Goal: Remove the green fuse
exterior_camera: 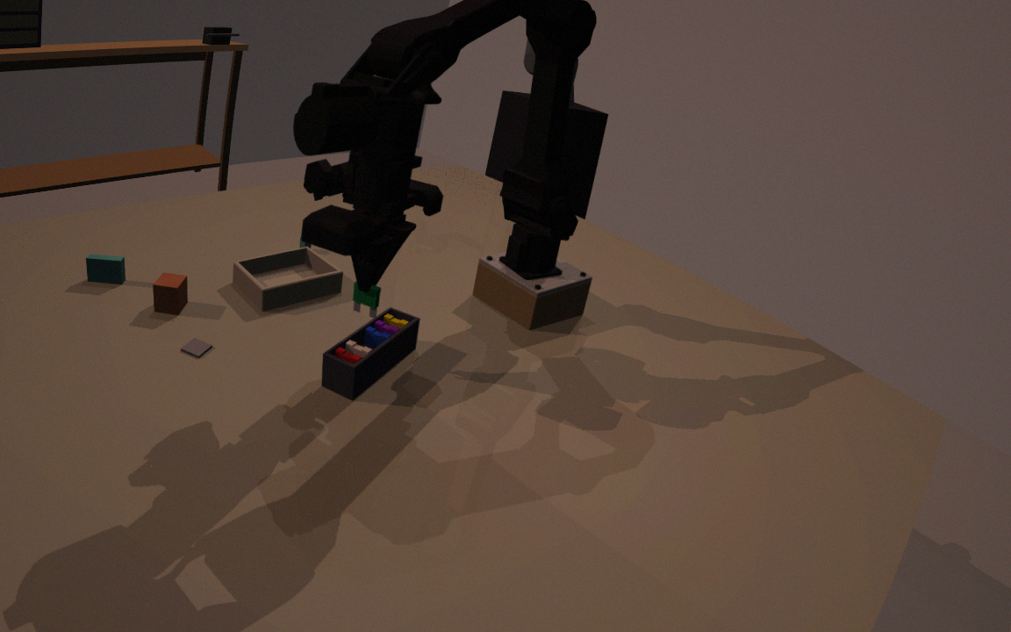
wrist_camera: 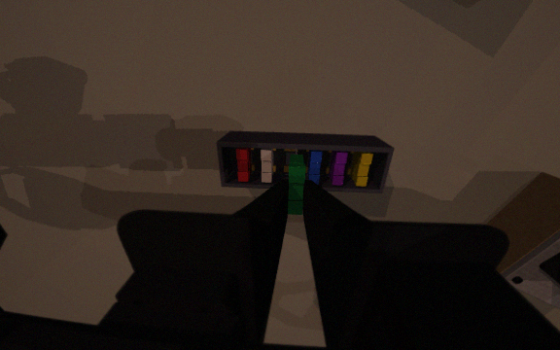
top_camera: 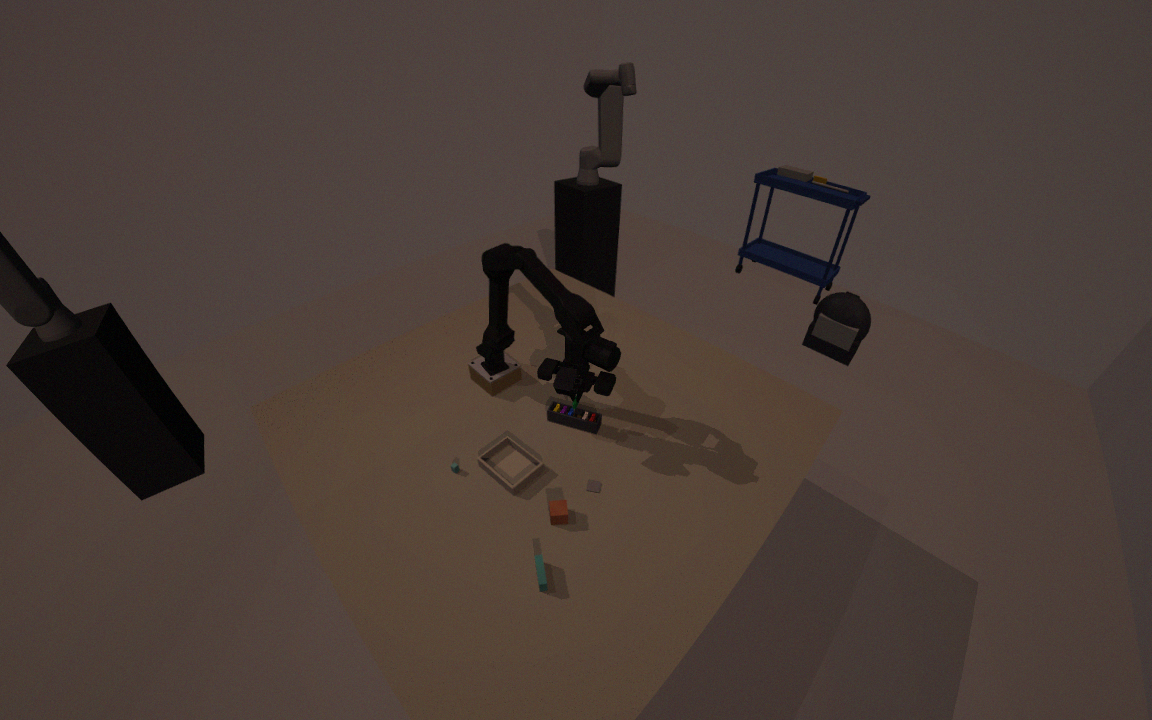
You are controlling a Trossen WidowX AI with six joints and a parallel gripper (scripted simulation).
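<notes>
Right now my gripper tip is 2 cm short of the square tray, 22 cm to the left of it and 9 cm above it. From my gripper tip the other things lie so: green fuse (1 cm below).
</notes>
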